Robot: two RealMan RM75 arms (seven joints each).
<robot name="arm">
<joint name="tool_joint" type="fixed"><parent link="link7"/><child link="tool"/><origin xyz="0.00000 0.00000 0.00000" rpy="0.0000 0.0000 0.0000"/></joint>
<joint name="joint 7" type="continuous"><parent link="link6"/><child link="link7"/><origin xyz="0.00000 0.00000 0.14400" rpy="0.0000 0.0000 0.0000"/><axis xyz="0 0 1"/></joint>
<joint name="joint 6" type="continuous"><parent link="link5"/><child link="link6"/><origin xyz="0.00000 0.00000 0.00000" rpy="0.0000 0.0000 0.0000"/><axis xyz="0 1 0"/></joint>
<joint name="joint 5" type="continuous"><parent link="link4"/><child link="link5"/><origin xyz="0.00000 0.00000 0.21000" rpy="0.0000 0.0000 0.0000"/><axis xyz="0 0 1"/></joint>
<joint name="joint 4" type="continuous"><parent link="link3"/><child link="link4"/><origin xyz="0.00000 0.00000 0.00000" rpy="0.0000 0.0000 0.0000"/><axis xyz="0 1 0"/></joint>
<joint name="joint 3" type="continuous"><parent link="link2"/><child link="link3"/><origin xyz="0.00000 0.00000 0.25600" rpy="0.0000 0.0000 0.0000"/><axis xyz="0 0 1"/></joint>
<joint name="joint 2" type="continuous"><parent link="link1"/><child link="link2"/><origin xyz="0.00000 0.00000 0.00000" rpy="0.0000 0.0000 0.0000"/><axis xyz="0 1 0"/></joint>
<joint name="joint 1" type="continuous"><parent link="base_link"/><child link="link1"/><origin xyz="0.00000 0.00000 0.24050" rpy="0.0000 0.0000 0.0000"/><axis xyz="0 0 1"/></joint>
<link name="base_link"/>
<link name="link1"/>
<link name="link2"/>
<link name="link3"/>
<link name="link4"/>
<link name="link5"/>
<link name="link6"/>
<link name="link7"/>
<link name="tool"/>
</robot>
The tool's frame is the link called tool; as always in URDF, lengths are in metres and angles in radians. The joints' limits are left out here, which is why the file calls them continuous.
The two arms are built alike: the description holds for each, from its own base.
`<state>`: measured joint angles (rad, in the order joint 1, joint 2, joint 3, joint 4, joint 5, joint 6, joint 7); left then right.
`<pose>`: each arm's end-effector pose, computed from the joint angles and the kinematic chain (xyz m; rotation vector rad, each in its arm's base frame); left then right.
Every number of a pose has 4 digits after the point. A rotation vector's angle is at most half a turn.
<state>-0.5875 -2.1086 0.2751 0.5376 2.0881 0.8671 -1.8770 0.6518 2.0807 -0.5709 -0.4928 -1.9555 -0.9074 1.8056</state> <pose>-0.3553 0.3824 0.0292 -1.6438 -1.4884 -0.7012 0.2983 0.4095 0.0039 -1.9854 1.3112 0.6603</pose>
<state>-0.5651 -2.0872 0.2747 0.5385 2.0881 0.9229 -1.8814 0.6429 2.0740 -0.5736 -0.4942 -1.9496 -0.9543 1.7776</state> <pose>-0.3604 0.3755 0.0370 -1.6645 -1.4937 -0.7154 0.2970 0.4054 0.0049 -2.0317 1.2840 0.6701</pose>
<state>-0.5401 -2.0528 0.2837 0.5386 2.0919 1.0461 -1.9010 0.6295 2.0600 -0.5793 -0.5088 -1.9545 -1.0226 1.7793</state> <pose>-0.3591 0.3662 0.0458 -1.7427 -1.5093 -0.7582 0.2960 0.4004 0.0105 -2.0833 1.2697 0.6848</pose>
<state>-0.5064 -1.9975 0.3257 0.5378 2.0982 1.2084 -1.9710 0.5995 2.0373 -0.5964 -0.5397 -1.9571 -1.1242 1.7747</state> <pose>-0.3571 0.3518 0.0586 -1.8474 -1.5715 -0.7975 0.2973 0.3903 0.0210 -2.1609 1.2364 0.6932</pose>
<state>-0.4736 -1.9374 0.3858 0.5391 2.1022 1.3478 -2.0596 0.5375 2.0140 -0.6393 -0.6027 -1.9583 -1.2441 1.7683</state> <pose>-0.3576 0.3360 0.0733 -1.9329 -1.6623 -0.7970 0.3045 0.3708 0.0341 -2.2562 1.1913 0.6697</pose>
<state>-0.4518 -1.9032 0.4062 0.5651 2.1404 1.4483 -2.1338 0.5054 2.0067 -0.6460 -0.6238 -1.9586 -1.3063 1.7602</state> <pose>-0.3596 0.3223 0.0851 -1.9801 -1.7421 -0.7593 0.3088 0.3585 0.0382 -2.2964 1.1845 0.6713</pose>
